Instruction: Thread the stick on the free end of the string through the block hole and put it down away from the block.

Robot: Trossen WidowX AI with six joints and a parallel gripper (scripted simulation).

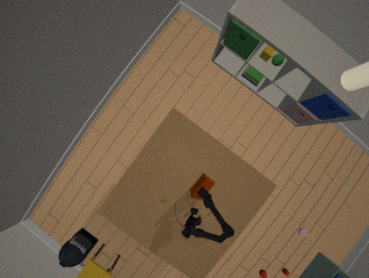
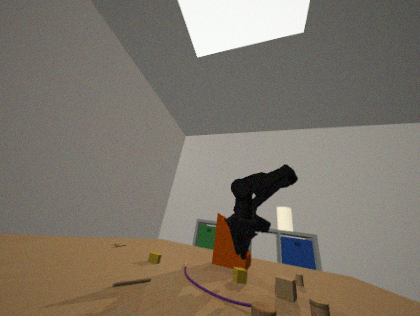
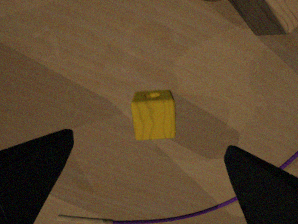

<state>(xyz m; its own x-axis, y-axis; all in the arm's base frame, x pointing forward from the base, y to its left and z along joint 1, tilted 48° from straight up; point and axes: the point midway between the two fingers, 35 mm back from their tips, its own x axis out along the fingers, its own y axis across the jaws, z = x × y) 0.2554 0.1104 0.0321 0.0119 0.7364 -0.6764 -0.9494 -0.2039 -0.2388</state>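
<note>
My gripper tip is 4 cm above the yellow block. Round my gripper tip: wooden block (12 cm to the left, 4 cm below, 4 cm ahead); then loose stick (22 cm ahead, 17 cm to the right, 6 cm below).
</note>
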